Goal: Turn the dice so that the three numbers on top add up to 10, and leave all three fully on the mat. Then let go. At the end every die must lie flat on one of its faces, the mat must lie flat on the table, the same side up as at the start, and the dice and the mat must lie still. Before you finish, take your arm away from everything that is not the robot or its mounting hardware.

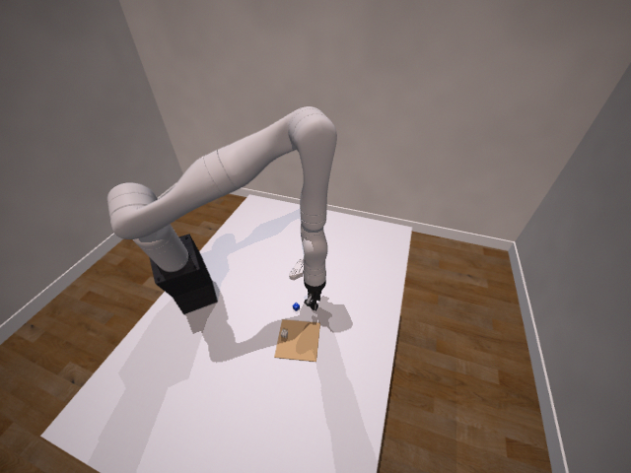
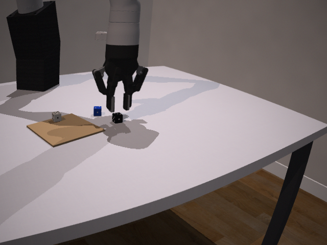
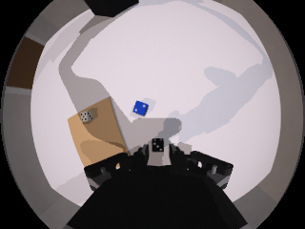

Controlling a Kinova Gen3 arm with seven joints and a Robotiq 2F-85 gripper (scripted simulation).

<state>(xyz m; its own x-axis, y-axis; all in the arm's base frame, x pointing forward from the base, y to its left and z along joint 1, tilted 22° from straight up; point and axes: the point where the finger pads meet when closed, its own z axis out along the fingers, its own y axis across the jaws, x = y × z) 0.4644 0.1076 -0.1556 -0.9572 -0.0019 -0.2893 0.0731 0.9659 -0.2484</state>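
My gripper is now 4 cm above the black die. From my hand the other things lie so: blue die 7 cm behind, 2 cm to the right, 4 cm below; white die 7 cm behind, 14 cm to the right, 3 cm below; tan mat 2 cm behind, 14 cm to the right, 4 cm below.
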